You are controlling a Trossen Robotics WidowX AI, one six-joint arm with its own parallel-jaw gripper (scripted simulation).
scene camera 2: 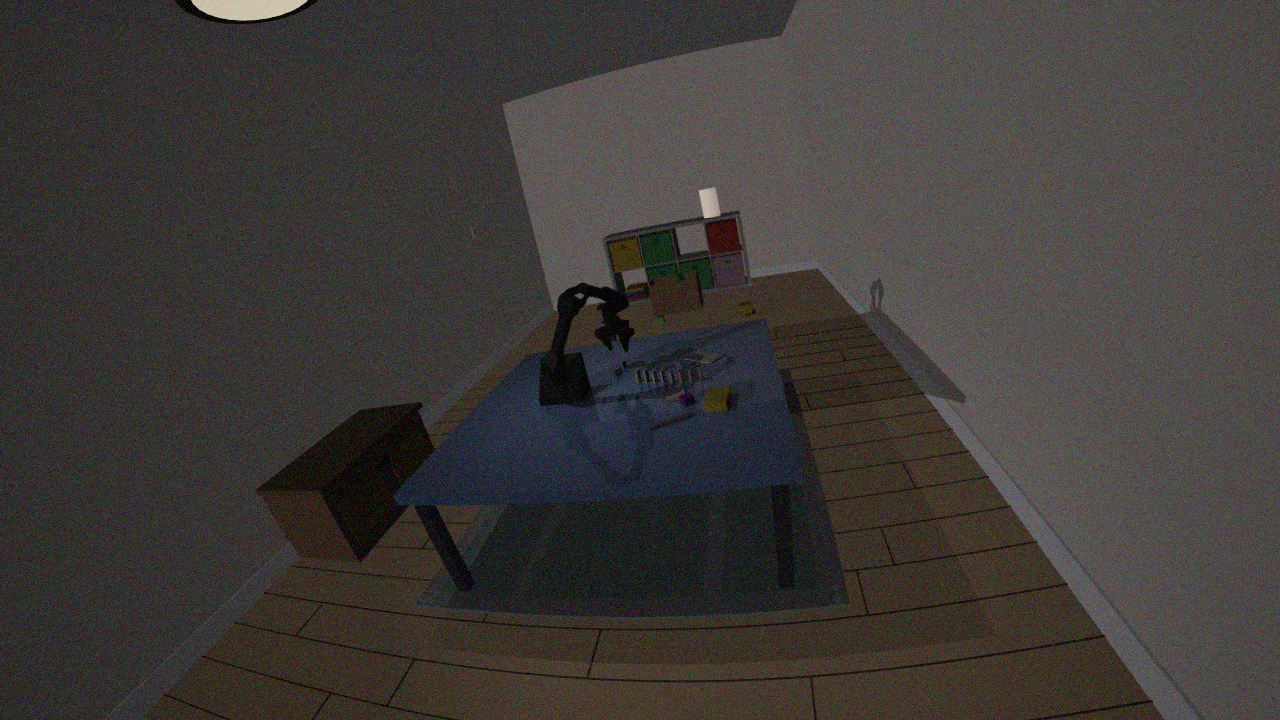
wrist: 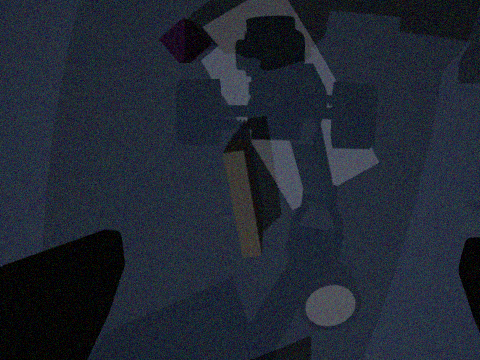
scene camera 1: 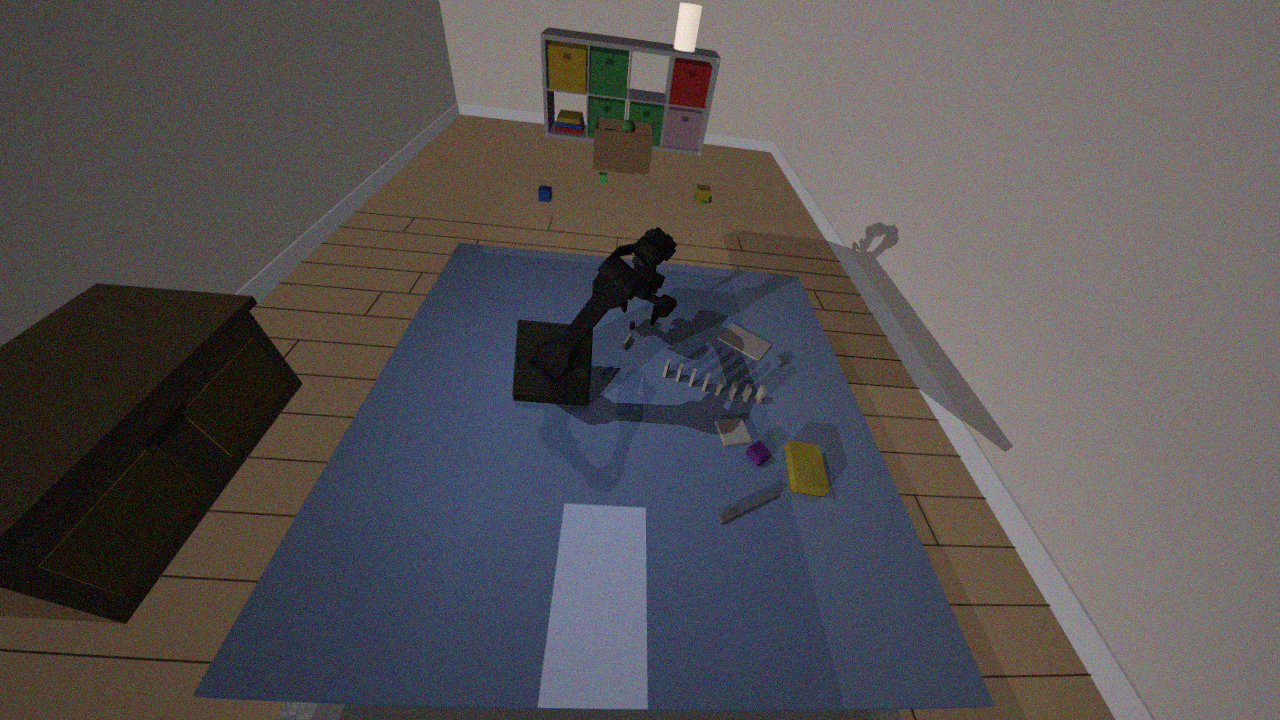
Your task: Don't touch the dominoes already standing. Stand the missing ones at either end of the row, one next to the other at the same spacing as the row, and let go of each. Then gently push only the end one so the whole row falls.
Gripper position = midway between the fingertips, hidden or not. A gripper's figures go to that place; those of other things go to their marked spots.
Scene:
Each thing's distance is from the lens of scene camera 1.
my gripper (scene camera 1: 638, 318): 1.15 m
flat tan card (scene camera 1: 735, 336): 1.32 m
tan tile (scene camera 1: 733, 431): 1.06 m
The marked spots on the flat tan card and the tan tile are 0.37 m apart.

